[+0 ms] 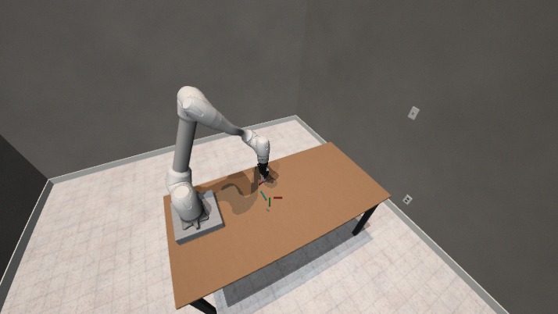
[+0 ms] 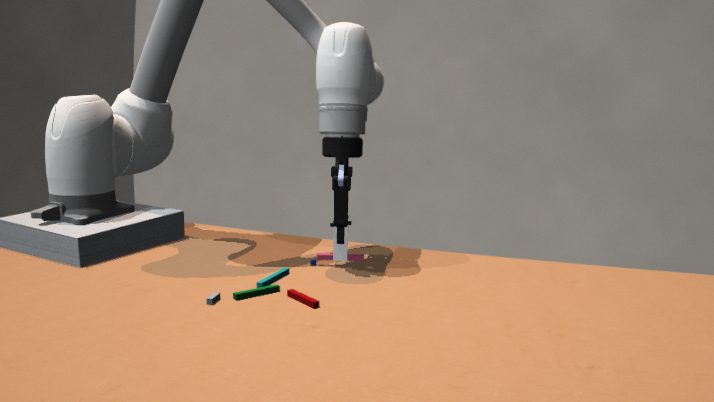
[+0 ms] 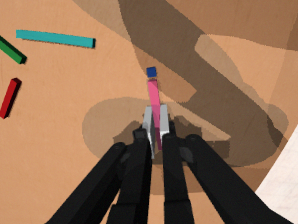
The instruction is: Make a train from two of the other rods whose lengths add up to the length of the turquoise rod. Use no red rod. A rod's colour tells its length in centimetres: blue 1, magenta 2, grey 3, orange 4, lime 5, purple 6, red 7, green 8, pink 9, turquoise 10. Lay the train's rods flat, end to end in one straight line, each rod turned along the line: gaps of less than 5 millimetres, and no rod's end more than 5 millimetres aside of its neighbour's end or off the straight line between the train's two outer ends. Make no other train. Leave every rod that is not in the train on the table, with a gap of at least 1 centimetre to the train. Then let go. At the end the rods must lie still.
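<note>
Right now the blue rod is 5 cm behind my hand, 1 cm to the right of it and 4 cm below it. Also, from my hand: red rod: 1 cm ahead, 21 cm to the right, 4 cm below; then turquoise rod: 8 cm behind, 13 cm to the right, 4 cm below; then pink rod: 3 cm below.
</note>
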